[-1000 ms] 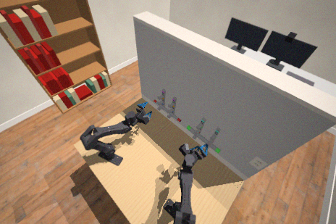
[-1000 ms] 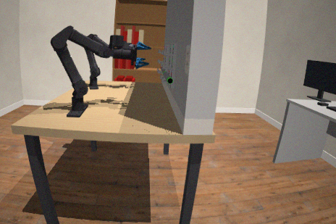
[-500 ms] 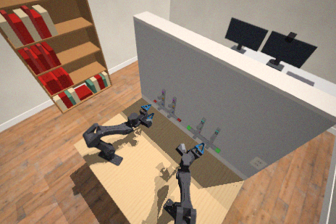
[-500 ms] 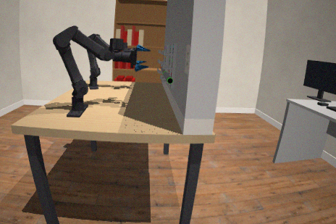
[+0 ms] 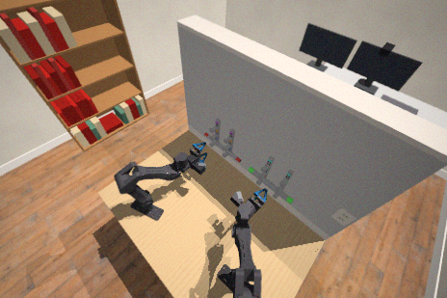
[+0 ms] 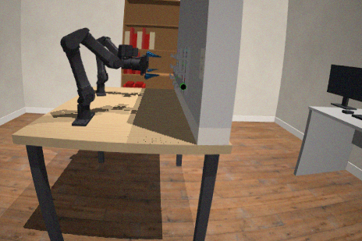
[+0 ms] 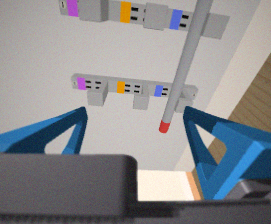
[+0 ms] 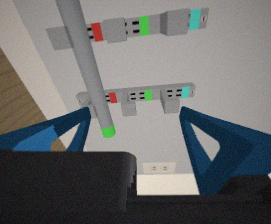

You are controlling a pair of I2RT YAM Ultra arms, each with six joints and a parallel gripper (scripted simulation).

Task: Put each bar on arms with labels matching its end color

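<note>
Now: right hand 120 mm short of the green-ended bar and 80 mm above it. Also, from my right hand: grey wall panel (240 mm ahead, 170 mm to the left, 170 mm above).
</note>
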